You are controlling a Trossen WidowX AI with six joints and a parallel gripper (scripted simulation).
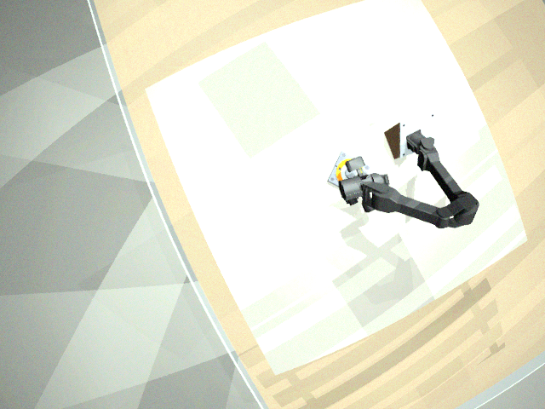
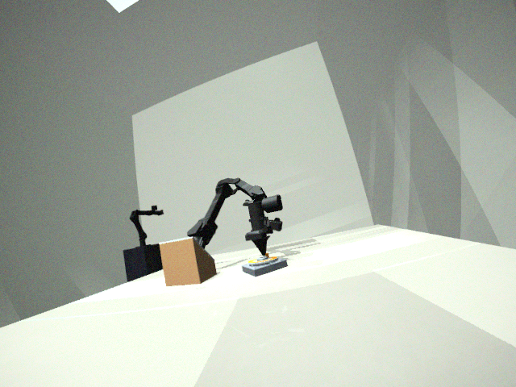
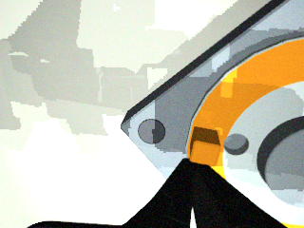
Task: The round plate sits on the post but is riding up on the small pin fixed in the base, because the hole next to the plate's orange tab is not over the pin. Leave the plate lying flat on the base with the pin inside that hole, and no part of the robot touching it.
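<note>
My gripper tip is 50 mm to the left of the grey square base and 10 mm above it.
</note>
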